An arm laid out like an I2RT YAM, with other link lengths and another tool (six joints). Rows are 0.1 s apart.
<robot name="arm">
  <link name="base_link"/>
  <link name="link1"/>
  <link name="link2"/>
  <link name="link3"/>
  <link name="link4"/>
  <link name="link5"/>
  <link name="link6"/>
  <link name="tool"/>
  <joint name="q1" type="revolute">
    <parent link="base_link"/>
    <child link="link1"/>
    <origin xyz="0 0 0.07" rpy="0 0 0"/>
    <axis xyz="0 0 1"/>
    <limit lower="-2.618" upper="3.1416"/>
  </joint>
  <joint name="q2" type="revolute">
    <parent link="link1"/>
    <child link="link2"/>
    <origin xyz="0.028 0.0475 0.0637" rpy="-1.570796 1.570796 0"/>
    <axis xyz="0 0 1"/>
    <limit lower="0" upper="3.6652"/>
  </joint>
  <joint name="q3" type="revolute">
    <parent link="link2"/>
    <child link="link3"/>
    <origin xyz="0 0.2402 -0.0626" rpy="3.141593 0 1.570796"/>
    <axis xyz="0 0 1"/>
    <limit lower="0" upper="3.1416"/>
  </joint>
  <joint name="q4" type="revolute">
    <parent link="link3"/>
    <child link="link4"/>
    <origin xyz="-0.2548 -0.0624 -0.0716" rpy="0 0 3.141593"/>
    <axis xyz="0 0 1"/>
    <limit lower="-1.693" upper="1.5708"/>
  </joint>
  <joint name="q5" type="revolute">
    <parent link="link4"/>
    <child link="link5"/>
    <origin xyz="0.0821 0.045 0.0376" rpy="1.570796 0 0"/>
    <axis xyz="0 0 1"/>
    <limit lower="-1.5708" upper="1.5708"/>
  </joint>
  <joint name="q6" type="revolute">
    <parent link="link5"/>
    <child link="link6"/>
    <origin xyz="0.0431 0 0.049" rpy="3.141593 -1.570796 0"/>
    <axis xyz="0 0 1"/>
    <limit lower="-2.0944" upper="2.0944"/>
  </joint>
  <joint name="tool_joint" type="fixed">
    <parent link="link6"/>
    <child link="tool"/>
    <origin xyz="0.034 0.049 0.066" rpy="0 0.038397 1.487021"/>
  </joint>
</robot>
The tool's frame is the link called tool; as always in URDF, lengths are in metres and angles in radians.
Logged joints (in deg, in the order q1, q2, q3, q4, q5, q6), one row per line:
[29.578, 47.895, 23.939, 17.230, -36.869, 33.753]
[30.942, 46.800, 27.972, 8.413, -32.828, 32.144]
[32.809, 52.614, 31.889, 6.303, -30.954, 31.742]
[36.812, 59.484, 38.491, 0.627, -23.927, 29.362]
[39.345, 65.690, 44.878, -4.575, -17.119, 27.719]
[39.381, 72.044, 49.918, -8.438, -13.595, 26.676]
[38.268, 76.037, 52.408, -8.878, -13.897, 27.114]
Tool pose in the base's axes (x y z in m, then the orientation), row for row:
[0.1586, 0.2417, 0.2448, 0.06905, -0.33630, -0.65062, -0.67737]
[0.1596, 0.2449, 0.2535, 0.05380, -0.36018, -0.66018, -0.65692]
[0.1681, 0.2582, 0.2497, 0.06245, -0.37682, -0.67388, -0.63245]
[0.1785, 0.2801, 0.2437, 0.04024, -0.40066, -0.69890, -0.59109]
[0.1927, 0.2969, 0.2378, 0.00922, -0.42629, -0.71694, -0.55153]
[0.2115, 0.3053, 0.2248, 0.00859, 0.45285, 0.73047, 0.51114]
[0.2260, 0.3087, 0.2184, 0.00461, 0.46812, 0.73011, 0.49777]
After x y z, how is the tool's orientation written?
As a quaternion, w x y z.
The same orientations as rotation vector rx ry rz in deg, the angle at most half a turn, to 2 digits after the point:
[-58.01, -112.23, -116.84]
[-62.70, -114.93, -114.36]
[-65.26, -116.70, -109.53]
[-70.33, -122.68, -103.75]
[-76.29, -128.30, -98.70]
[81.07, 130.77, 91.51]
[84.02, 131.04, 89.34]

